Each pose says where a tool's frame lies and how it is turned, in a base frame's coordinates. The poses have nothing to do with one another.
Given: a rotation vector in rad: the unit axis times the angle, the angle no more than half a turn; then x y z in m.
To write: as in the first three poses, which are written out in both.
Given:
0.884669, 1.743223, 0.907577, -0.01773, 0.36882, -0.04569
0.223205, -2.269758, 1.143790, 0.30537, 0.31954, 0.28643
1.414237, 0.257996, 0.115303, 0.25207, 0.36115, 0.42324
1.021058, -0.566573, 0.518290, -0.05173, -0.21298, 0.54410
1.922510, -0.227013, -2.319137, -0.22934, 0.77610, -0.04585
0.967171, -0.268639, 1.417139, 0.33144, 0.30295, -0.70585
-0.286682, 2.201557, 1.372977, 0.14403, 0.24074, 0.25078
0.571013, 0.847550, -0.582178, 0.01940, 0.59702, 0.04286
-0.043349, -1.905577, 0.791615, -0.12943, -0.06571, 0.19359
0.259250, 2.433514, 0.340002, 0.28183, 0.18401, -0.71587
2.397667, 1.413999, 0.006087, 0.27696, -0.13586, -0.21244
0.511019, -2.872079, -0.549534, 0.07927, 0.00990, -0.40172
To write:
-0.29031, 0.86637, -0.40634, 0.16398, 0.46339, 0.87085, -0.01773, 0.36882, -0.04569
-0.81685, 0.10698, 0.56685, -0.39195, 0.61805, -0.68146, 0.30537, 0.31954, 0.28643
0.96653, 0.23222, -0.10907, 0.07364, 0.15615, 0.98499, 0.25207, 0.36115, 0.42324
0.74317, 0.13638, 0.65506, -0.64036, 0.42887, 0.63720, -0.05173, -0.21298, 0.54410
-0.18567, -0.18771, -0.96452, -0.00289, -0.98148, 0.19157, -0.22934, 0.77610, -0.04585
0.19629, 0.70446, 0.68206, -0.90521, -0.13719, 0.40222, 0.33144, 0.30295, -0.70585
-0.83974, 0.09396, -0.53481, -0.43893, 0.46238, 0.77042, 0.14403, 0.24074, 0.25078
0.52956, -0.24160, -0.81314, 0.67228, 0.70411, 0.22862, 0.01940, 0.59702, 0.04286
-0.47273, 0.36642, 0.80141, -0.30928, 0.78260, -0.54026, -0.12943, -0.06571, 0.19359
-0.76369, 0.26983, -0.58649, 0.09875, 0.94660, 0.30692, 0.28183, 0.18401, -0.71587
0.50026, 0.84814, -0.17436, 0.84660, -0.43686, 0.30400, 0.27696, -0.13586, -0.21244
-0.92623, -0.36251, 0.10338, -0.29874, 0.87315, 0.38519, 0.07927, 0.00990, -0.40172

